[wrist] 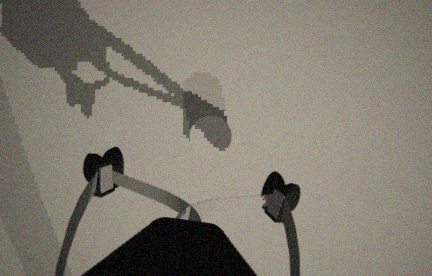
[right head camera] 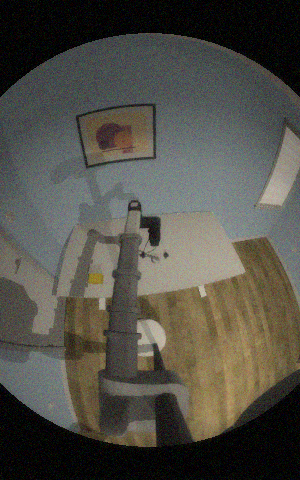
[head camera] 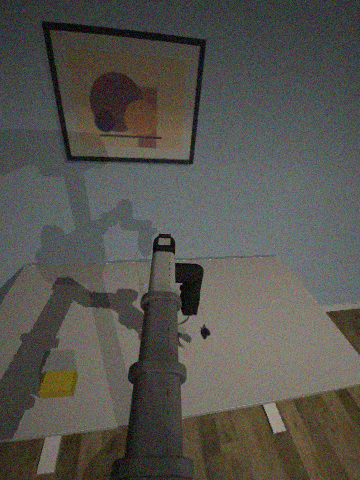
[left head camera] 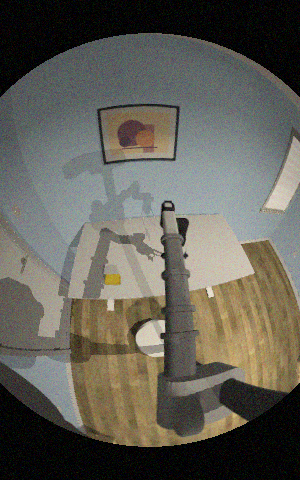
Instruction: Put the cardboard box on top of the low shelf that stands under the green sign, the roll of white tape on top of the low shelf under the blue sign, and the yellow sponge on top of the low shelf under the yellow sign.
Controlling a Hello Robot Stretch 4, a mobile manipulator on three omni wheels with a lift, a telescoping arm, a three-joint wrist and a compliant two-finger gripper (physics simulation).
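Where they show: gripper, fingertip midpoint: [wrist: 194, 176] [right head camera: 153, 256] [head camera: 184, 335]; robot's base, origin of the base link: [right head camera: 145, 336] [left head camera: 155, 336].
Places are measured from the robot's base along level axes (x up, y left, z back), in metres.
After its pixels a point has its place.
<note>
The yellow sponge [head camera: 58, 384] {x 0.738, y 0.317, z -0.402 m} [left head camera: 112, 279] {x 0.738, y 0.318, z -0.401 m} [right head camera: 95, 279] {x 0.738, y 0.312, z -0.395 m} lies near the front left of the white table [head camera: 280, 350] {x 0.693, y -0.494, z -0.550 m} [left head camera: 227, 262] {x 0.693, y -0.571, z -0.548 m} [right head camera: 200, 260] {x 0.693, y -0.449, z -0.566 m} [wrist: 360, 100] {x 0.693, y -0.293, z -0.655 m}. The roll of white tape [wrist: 222, 134] {x 0.717, y -0.114, z -0.585 m} lies on the table in the wrist view, partly in the gripper's shadow, beyond the fingertips. My gripper [right head camera: 154, 255] {x 0.793, y -0.087, z -0.550 m} [wrist: 194, 176] {x 0.793, y -0.087, z -0.550 m} is open over the table, its fingers wide apart with no object between them. In the head view the arm hides part of it. The cardboard box, the low shelves and the coloured signs do not show.
The telescoping arm [head camera: 156, 400] {x 1.208, y -0.001, z -0.207 m} [left head camera: 179, 300] {x 1.208, y -0.001, z -0.166 m} [right head camera: 123, 300] {x 1.208, y -0.004, z -0.167 m} reaches over the table's front edge. A white round object [left head camera: 149, 340] {x 0.187, y 0.066, z 0.026 m} [right head camera: 154, 336] {x 0.187, y -0.095, z -0.011 m} stands on the floor before the table. A framed picture [head camera: 125, 110] {x 1.455, y 0.179, z -1.085 m} hangs on the blue wall behind. A pale panel [left head camera: 284, 175] {x 1.401, y -1.699, z -1.327 m} [right head camera: 280, 170] {x 1.387, y -1.751, z -1.333 m} is at the right.
</note>
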